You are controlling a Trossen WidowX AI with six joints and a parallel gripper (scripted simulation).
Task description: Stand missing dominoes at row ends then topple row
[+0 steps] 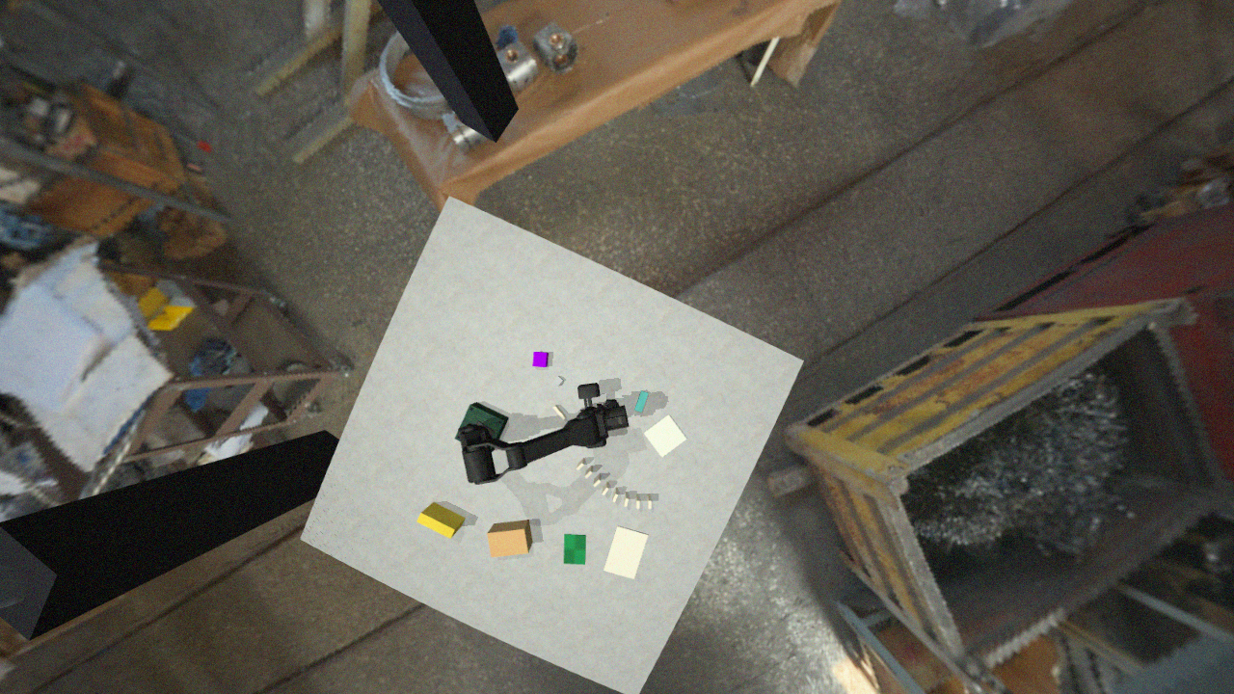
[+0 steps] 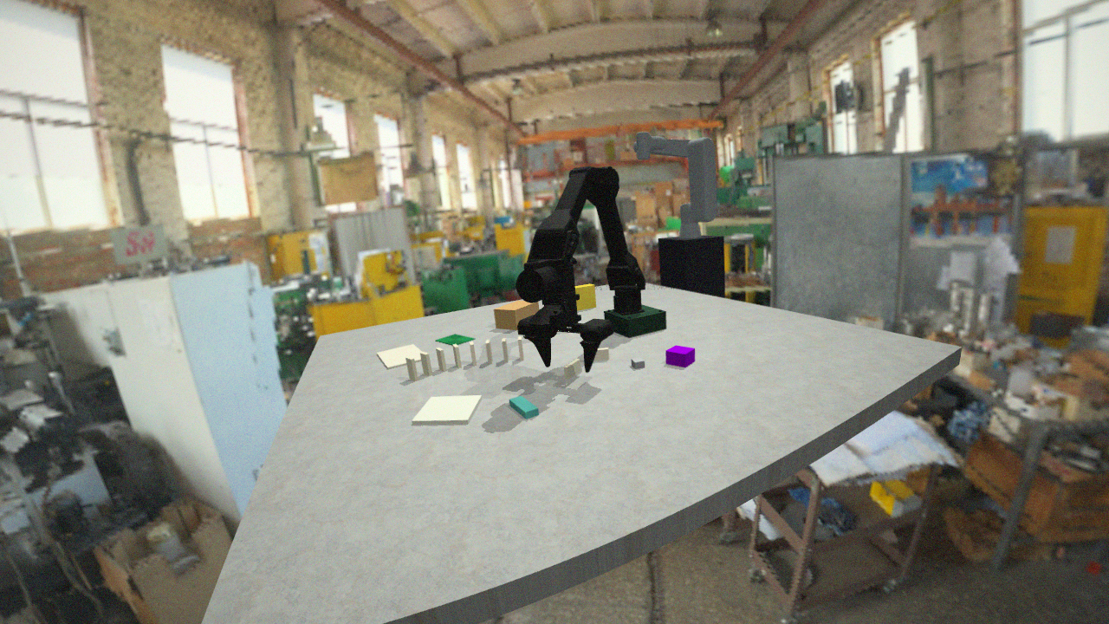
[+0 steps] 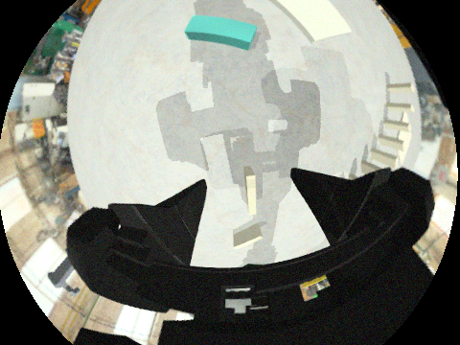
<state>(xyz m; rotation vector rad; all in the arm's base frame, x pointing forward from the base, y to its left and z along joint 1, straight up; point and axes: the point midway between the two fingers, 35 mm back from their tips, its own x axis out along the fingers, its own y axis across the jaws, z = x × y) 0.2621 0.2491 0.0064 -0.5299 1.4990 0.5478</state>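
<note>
The teal block lies 110 mm ahead of my gripper tip, 100 mm to the left of it and 10 mm below it. From my gripper tip the other things lie so: white tile: 240 mm ahead, 50 mm to the left, 10 mm below; grey cube: 150 mm behind, 20 mm to the left, 10 mm below; purple cube: 230 mm behind, 50 mm to the left.
</note>
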